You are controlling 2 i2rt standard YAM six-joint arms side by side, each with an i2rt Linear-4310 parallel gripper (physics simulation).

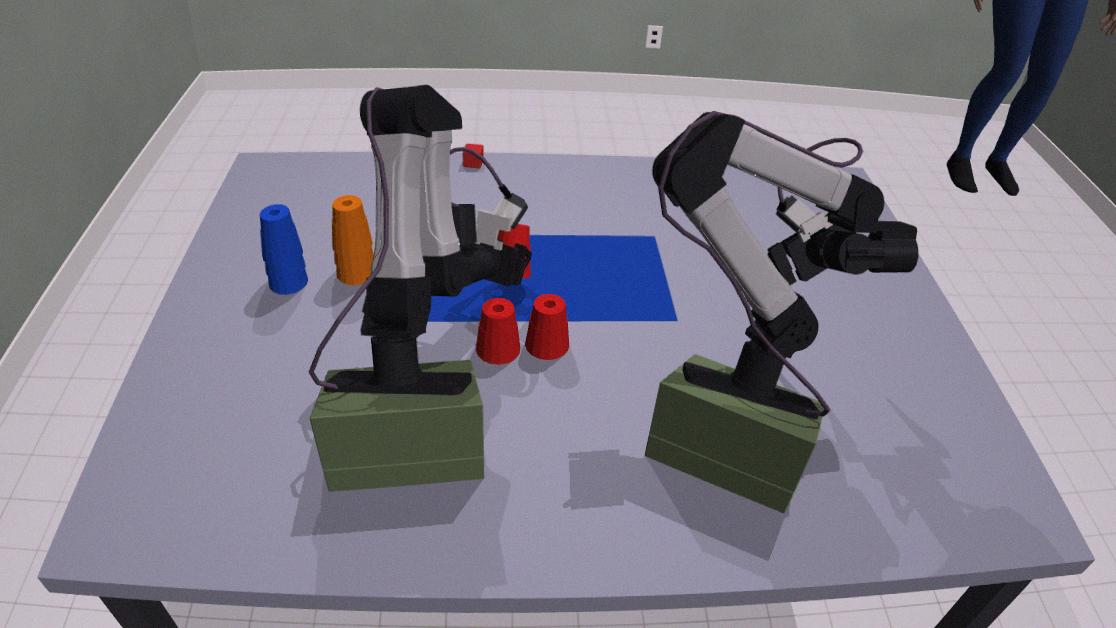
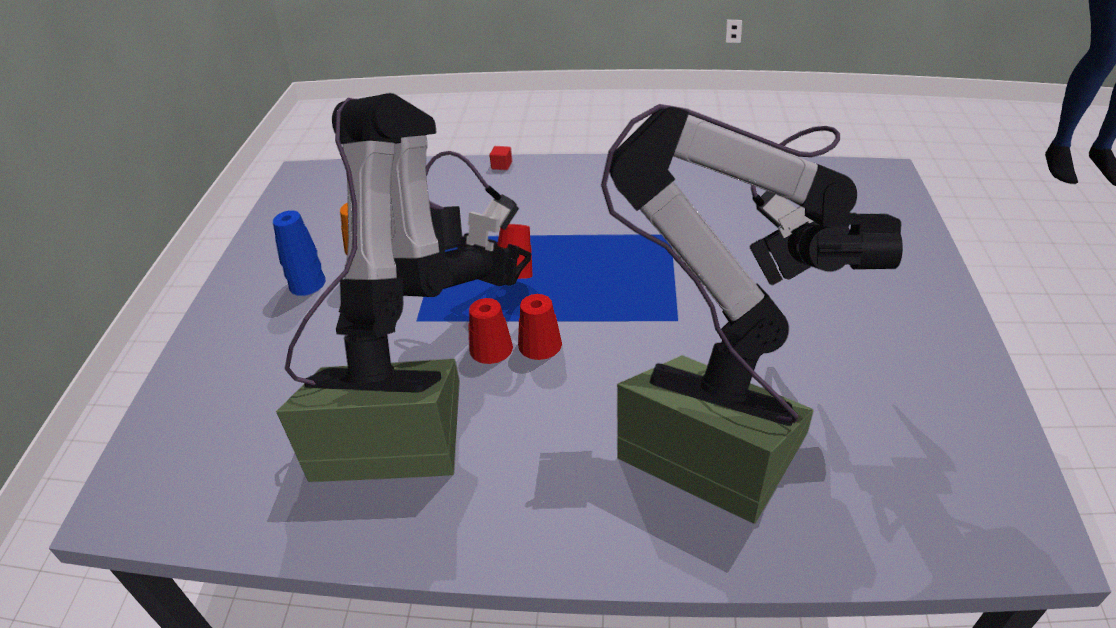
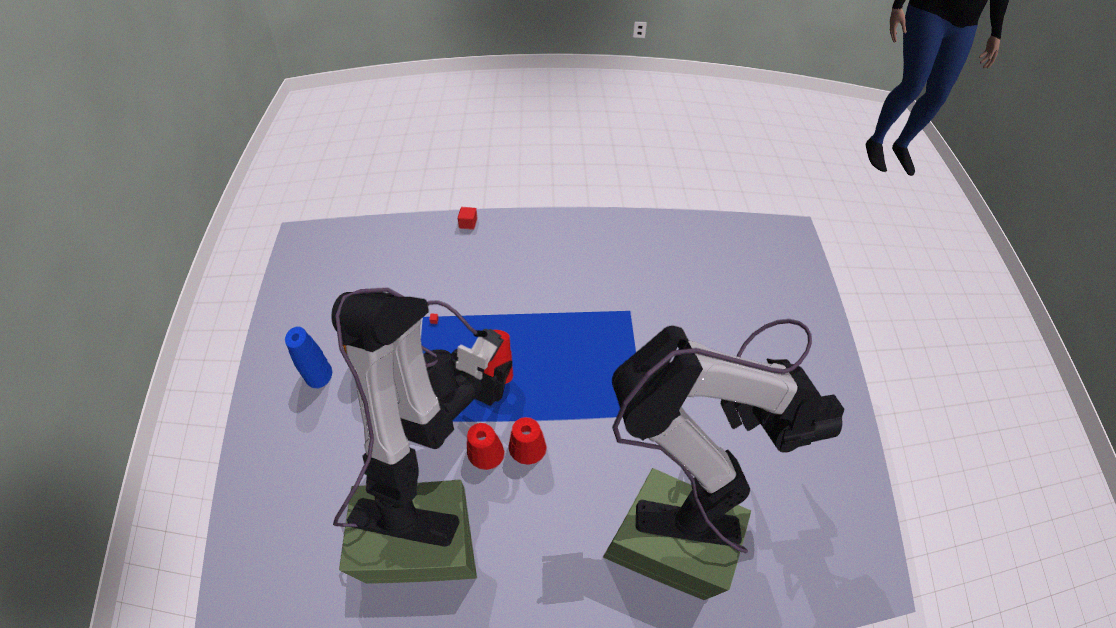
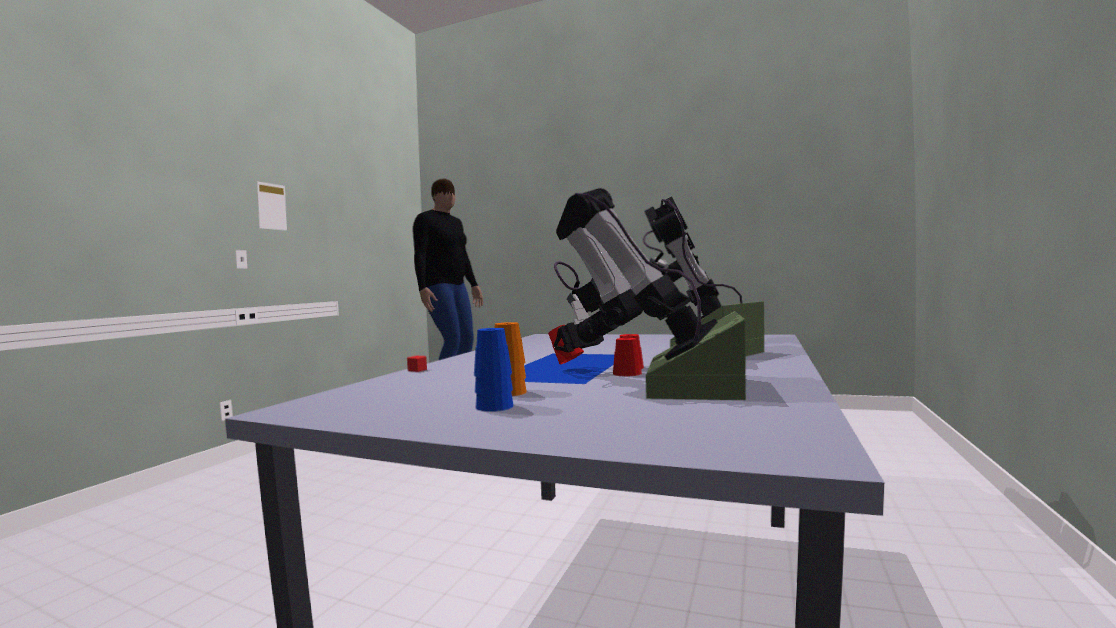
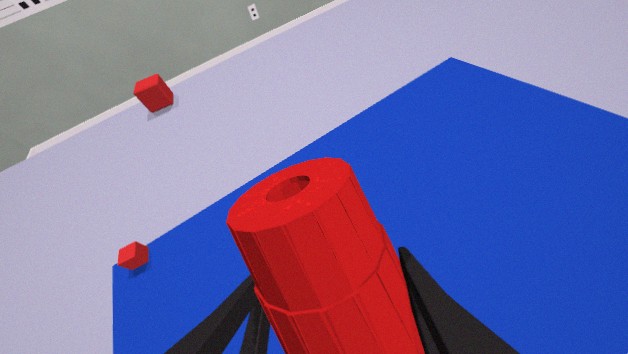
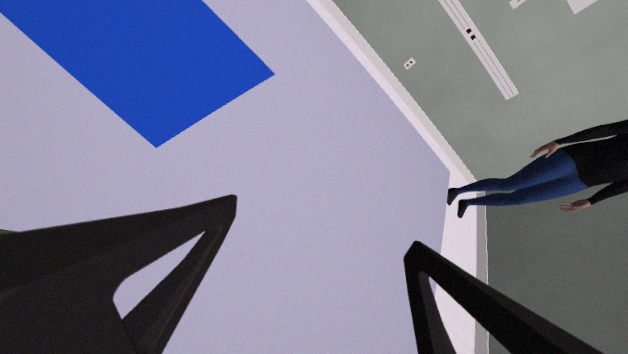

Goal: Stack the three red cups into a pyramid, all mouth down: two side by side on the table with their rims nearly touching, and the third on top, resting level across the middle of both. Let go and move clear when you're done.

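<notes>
Two red cups stand mouth down side by side with a small gap between their rims: the left one and the right one. My left gripper is shut on the third red cup. It holds that cup tilted above the blue mat, behind the standing pair; a ridge runs around the cup. My right gripper is open and empty, raised at the right.
A blue cup stack and an orange one stand at the left. A blue mat lies behind the pair. A small red cube is at its corner; a larger red cube is near the far edge.
</notes>
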